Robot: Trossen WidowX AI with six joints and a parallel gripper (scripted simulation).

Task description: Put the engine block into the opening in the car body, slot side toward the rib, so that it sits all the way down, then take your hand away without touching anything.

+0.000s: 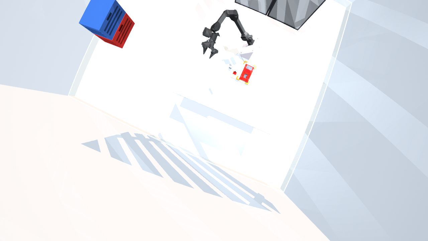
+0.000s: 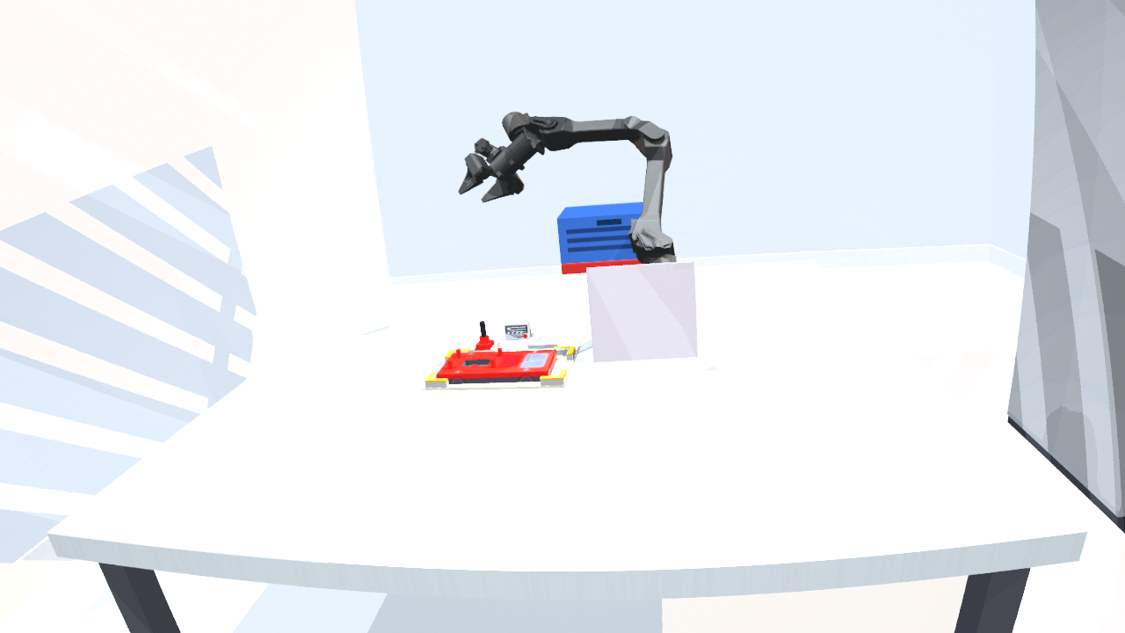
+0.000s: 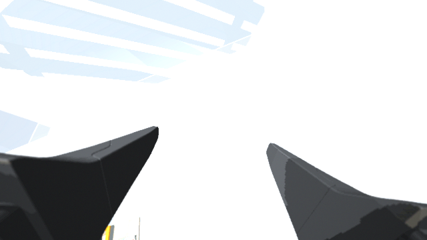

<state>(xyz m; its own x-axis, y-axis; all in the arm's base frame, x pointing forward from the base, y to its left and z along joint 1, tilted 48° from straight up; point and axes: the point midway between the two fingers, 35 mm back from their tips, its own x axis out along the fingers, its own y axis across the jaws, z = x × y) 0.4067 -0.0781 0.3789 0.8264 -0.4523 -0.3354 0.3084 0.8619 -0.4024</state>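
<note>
Right now the white engine block is 25 cm below my gripper tip, 23 cm to the left of it and 14 cm behind it.
</note>
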